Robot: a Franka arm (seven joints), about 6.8 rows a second.
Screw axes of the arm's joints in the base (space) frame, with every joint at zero. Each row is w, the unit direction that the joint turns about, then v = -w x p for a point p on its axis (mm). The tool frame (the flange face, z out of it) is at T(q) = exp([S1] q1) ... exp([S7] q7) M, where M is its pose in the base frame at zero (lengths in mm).
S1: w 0 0 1 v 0 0 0
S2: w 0 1 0 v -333 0 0
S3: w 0 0 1 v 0 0 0
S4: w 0 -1 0 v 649 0 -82.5
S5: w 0 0 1 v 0 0 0
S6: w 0 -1 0 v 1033 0 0
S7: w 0 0 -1 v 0 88 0
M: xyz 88 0 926 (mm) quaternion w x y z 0 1 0 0
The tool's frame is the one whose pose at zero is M.
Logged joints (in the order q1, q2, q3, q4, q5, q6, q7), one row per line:
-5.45 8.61 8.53 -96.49 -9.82 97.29 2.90
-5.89 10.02 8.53 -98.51 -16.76 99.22 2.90
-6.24 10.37 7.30 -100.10 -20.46 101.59 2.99
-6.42 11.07 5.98 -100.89 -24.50 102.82 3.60
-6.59 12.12 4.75 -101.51 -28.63 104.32 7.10
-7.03 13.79 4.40 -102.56 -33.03 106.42 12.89
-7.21 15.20 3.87 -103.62 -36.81 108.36 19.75
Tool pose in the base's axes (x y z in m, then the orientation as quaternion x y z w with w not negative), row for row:
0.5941 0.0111 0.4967 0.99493 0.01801 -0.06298 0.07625
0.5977 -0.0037 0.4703 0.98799 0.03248 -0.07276 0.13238
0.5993 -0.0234 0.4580 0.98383 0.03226 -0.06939 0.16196
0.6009 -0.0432 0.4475 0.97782 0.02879 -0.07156 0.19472
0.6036 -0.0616 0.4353 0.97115 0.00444 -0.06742 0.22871
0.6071 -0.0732 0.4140 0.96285 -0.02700 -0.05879 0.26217
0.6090 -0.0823 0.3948 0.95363 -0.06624 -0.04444 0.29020
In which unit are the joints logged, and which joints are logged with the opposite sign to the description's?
The joints are logged in degrees. Opposite sign: none.
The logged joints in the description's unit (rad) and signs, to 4 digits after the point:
-0.0951 0.1503 0.1489 -1.6841 -0.1714 1.6980 0.0506
-0.1028 0.1749 0.1489 -1.7193 -0.2925 1.7317 0.0506
-0.1089 0.1810 0.1274 -1.7471 -0.3571 1.7731 0.0522
-0.1121 0.1932 0.1044 -1.7609 -0.4276 1.7945 0.0628
-0.1150 0.2115 0.0829 -1.7717 -0.4997 1.8207 0.1239
-0.1227 0.2407 0.0768 -1.7900 -0.5765 1.8574 0.2250
-0.1258 0.2653 0.0675 -1.8085 -0.6425 1.8912 0.3447

